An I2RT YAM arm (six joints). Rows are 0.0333 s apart.
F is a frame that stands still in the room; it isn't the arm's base.
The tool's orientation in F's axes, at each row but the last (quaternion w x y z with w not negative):
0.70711, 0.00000, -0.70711, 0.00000
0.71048, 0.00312, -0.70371, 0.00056
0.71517, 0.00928, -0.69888, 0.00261
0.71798, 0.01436, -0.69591, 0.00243
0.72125, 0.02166, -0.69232, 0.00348
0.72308, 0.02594, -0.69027, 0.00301
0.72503, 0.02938, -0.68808, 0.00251
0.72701, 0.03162, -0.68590, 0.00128
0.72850, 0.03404, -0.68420, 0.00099
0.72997, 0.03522, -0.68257, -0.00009
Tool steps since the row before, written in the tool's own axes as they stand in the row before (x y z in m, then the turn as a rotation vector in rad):
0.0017, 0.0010, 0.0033, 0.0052, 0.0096, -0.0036
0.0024, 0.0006, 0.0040, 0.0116, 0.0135, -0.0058
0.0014, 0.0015, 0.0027, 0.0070, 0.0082, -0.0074
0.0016, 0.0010, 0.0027, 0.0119, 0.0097, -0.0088
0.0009, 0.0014, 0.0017, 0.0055, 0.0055, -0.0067
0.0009, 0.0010, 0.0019, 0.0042, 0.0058, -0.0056
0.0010, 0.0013, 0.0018, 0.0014, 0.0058, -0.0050
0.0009, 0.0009, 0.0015, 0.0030, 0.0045, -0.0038
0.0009, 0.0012, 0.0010, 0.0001, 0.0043, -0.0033
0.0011, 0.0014, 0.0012, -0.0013, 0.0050, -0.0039
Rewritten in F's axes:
-0.0033, 0.0010, 0.0017, 0.0036, 0.0096, 0.0052
-0.0040, 0.0006, 0.0024, 0.0058, 0.0135, 0.0116
-0.0027, 0.0014, 0.0015, 0.0074, 0.0083, 0.0069
-0.0027, 0.0009, 0.0017, 0.0089, 0.0097, 0.0118
-0.0017, 0.0013, 0.0010, 0.0067, 0.0056, 0.0054
-0.0019, 0.0009, 0.0010, 0.0056, 0.0059, 0.0041
-0.0018, 0.0012, 0.0011, 0.0048, 0.0060, 0.0014
-0.0015, 0.0008, 0.0010, 0.0038, 0.0045, 0.0030
-0.0010, 0.0011, 0.0010, 0.0031, 0.0045, 0.0001
-0.0012, 0.0013, 0.0012, 0.0036, 0.0053, -0.0013

